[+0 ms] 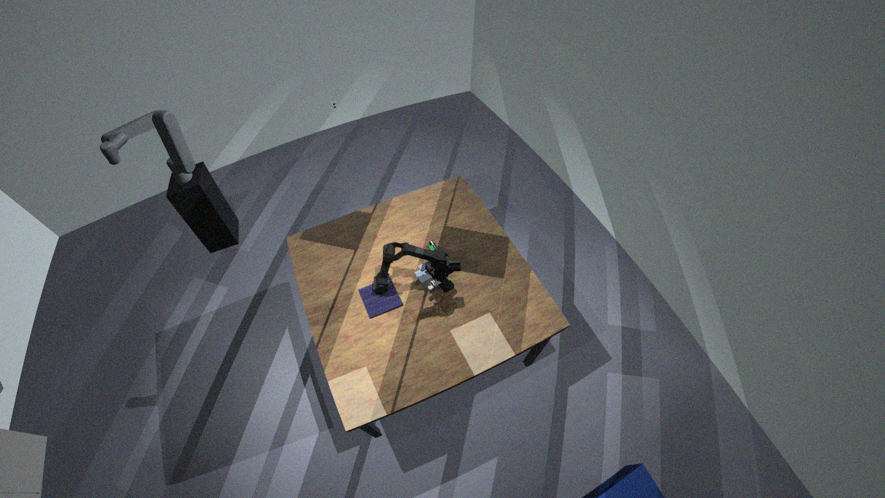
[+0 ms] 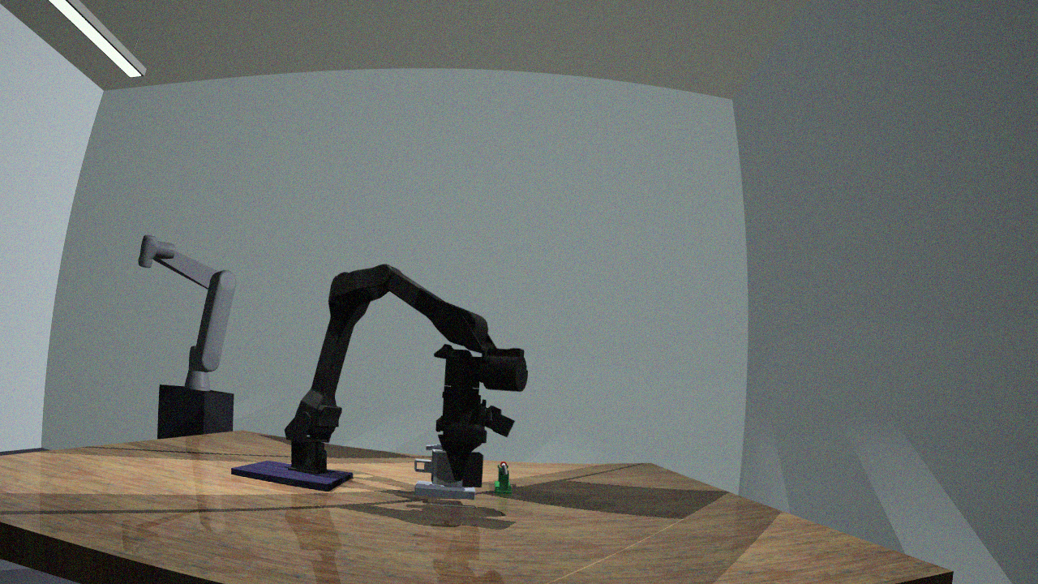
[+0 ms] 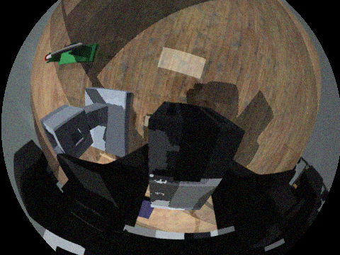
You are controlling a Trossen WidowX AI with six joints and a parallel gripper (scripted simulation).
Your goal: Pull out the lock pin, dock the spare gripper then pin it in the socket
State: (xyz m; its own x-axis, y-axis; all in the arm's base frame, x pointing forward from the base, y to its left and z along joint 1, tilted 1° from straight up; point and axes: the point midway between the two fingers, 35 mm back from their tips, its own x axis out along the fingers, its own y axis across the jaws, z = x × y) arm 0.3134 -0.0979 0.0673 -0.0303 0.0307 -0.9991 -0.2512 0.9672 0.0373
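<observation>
The spare gripper is 1 cm behind my gripper tip and 2 cm above it. From my gripper tip the other things lie so: green pin cradle: 6 cm ahead, 24 cm to the left, 3 cm below; grey mount: 3 cm behind, 12 cm to the left.
</observation>
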